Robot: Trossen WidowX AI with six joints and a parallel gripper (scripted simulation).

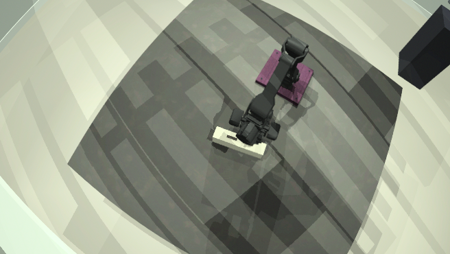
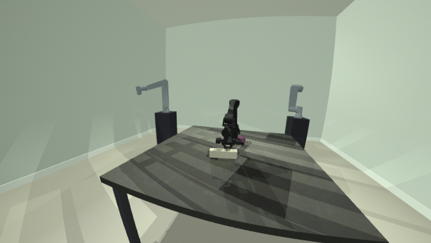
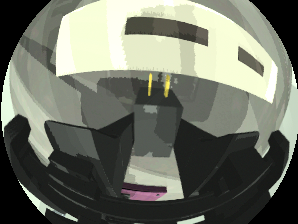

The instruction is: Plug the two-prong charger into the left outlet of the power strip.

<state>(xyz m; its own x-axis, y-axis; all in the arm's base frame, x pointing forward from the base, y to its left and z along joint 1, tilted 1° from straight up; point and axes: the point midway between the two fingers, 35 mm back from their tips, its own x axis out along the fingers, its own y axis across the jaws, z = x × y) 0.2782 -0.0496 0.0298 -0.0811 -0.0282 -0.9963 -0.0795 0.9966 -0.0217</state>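
Now: the dark charger 20 mm ahead of my gripper tip and 10 mm above it.
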